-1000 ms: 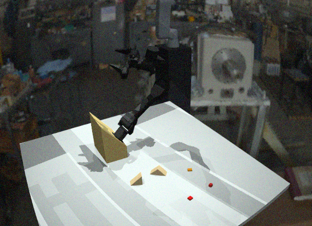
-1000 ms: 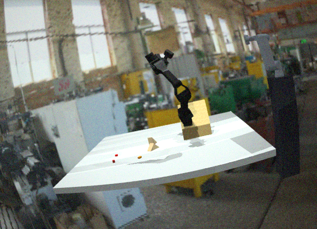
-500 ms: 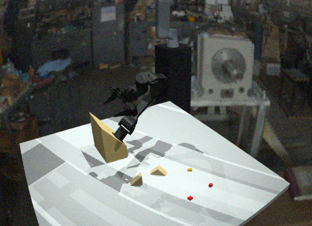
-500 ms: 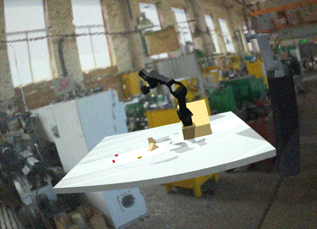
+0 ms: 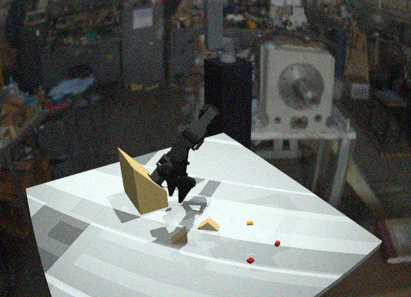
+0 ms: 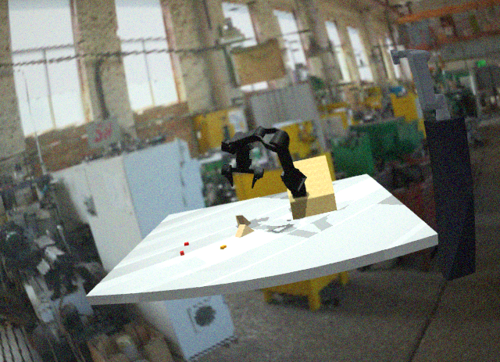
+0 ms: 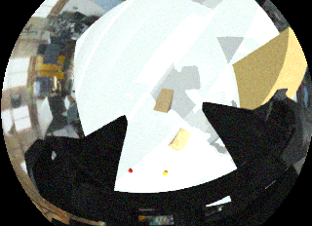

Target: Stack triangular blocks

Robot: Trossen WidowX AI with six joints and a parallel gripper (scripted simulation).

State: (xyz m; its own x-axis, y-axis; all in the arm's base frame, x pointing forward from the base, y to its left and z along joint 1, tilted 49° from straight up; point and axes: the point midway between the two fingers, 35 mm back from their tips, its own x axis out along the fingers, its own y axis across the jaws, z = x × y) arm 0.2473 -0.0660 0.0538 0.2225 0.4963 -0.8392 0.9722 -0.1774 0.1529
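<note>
The small tan triangular block lies 16 cm below my gripper tip, 13 cm to the left of it and 1 cm ahead of it. Also, from my gripper tip: small orange piece (29 cm to the left, 18 cm below, 8 cm ahead).
</note>
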